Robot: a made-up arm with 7 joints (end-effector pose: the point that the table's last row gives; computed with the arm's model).
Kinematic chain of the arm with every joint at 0, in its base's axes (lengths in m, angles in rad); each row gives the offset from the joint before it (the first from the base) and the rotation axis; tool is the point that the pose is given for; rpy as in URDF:
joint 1: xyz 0 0 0.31 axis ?
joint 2: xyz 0 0 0 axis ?
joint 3: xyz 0 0 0.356 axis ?
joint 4: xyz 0.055 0 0 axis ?
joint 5: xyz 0.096 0 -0.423 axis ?
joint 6: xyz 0 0 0 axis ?
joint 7: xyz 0.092 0 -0.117 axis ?
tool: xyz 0 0 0 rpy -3.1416 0 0
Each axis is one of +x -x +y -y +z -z.
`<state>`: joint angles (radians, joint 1 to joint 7).
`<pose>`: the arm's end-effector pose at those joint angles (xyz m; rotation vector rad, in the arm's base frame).
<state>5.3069 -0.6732 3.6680 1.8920 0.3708 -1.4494 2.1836</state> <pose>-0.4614 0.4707 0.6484 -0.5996 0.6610 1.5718</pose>
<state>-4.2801 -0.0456 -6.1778 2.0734 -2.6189 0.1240 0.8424</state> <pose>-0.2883 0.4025 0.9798 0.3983 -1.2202 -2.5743</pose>
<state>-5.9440 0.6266 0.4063 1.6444 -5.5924 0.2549 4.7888</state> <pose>0.6644 0.4500 0.4130 -1.9107 -1.7105 -1.2316</pose>
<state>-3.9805 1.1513 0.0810 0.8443 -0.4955 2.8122 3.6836</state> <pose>-0.1295 0.1962 0.0794 -0.2531 -0.2221 -2.9152</pose>
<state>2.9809 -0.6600 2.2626 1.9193 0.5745 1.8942 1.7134</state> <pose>0.5442 -0.4345 0.4685 0.6867 -2.9173 -0.6419</pose>
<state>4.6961 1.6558 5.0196 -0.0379 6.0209 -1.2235 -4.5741</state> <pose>-0.2485 0.0428 0.1954 -0.3442 -2.0575 -0.4192</pose>
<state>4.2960 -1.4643 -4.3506 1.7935 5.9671 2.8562 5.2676</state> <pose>0.5136 0.2322 0.2524 1.4955 -0.3183 -2.0314</pose>
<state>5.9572 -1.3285 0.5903 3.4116 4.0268 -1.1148 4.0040</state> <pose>-0.6777 0.2966 0.3820 -0.4570 -1.6317 -1.6098</pose>
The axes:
joint 1: +z
joint 2: +y
joint 3: +z
joint 4: -y
joint 5: -z
joint 6: +y
joint 7: -z

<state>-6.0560 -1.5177 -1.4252 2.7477 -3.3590 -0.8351 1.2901</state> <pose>-0.6566 -0.4272 0.3561 1.3172 -0.9664 0.7935</pose>
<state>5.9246 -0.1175 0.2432 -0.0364 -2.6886 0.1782 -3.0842</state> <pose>0.0926 0.0145 0.1190 2.9101 -0.9435 0.3909</pose>
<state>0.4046 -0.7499 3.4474 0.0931 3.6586 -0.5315 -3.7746</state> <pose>0.0765 -0.0629 0.1865 -0.7437 1.8106 -0.1671</pose>
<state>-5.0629 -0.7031 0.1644 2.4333 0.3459 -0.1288 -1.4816</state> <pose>-0.1352 -0.3547 1.1470 0.1386 0.1222 -2.9202</pose>
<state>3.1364 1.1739 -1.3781 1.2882 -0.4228 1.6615 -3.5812</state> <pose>-0.2002 0.5350 0.3387 -1.5714 0.9877 -1.9678</pose>
